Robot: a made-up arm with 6 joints.
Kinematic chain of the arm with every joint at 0, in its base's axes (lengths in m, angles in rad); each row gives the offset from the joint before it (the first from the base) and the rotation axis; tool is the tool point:
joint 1: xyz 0 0 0.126 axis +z
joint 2: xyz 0 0.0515 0 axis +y
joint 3: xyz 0 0 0.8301 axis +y
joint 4: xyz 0 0 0.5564 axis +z
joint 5: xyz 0 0 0 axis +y
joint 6: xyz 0 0 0.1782 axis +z
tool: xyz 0 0 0
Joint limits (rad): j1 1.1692..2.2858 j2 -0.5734..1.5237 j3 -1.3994..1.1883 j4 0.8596..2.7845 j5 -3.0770..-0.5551 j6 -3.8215..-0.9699
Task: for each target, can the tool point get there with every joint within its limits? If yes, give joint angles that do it. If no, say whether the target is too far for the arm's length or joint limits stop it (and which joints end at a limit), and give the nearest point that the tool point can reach.
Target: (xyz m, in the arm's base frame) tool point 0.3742 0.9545 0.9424
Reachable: yes | joints 1.3112 1.0684 -0.3947 1.3798 -1.8506 -3.5288
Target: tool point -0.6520 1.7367 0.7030
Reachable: no: too far | nearest point -0.5180 1.3798 0.5844 | short by 0.399 m
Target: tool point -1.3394 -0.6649 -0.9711
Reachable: no: too far | nearest point -0.6538 0.7470 -0.4984 | short by 1.639 m
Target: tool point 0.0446 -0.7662 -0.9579
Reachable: no: joint limits stop it (at a limit: joint 2, joint 3, joint 4) | nearest point 0.0572 -0.9823 0.4803 | short by 1.454 m
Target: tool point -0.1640 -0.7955 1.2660
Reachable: yes | joints 1.2534 -0.2988 -0.7375 1.6523 -0.9450 -2.8900
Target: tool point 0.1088 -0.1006 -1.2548
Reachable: no: joint limits stop it (at a limit: joint 1, joint 2, joint 3, joint 4) | nearest point 0.3729 0.8559 -0.4500 | short by 1.278 m
